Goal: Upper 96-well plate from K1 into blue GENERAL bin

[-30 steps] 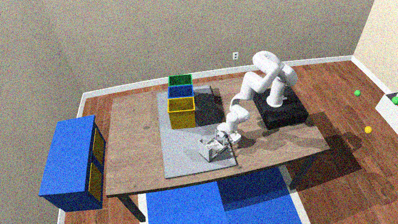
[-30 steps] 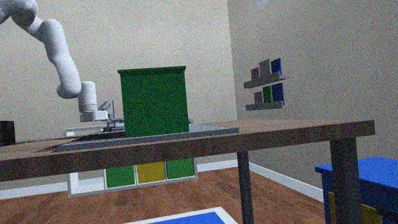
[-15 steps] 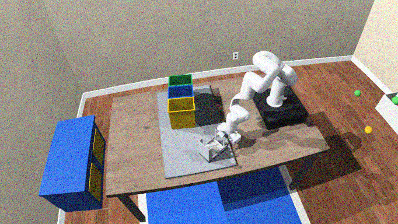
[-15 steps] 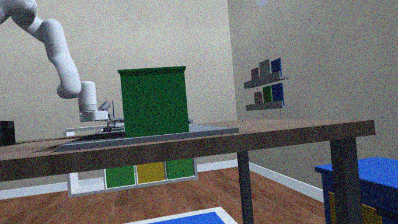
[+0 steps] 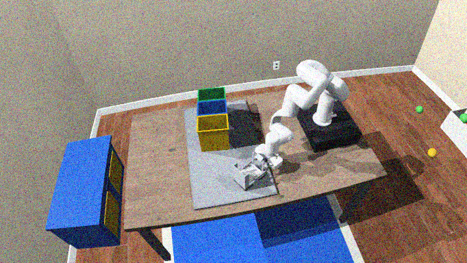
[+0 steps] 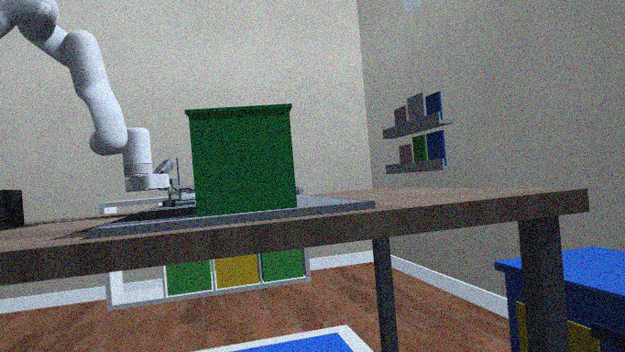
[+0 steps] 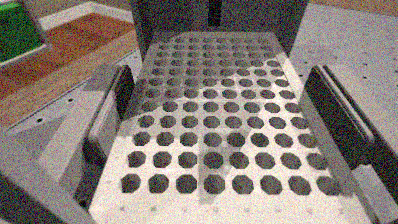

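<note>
Right now the yellow bin is 300 mm to the right of my hand, 150 mm ahead of it and 40 mm above it. Round my hand: blue bin: 430 mm to the right, 130 mm ahead, 40 mm above; white 96-well plate: 20 mm ahead, 10 mm to the left, 10 mm below; green bin: 560 mm to the right, 110 mm ahead, 40 mm above.
</note>
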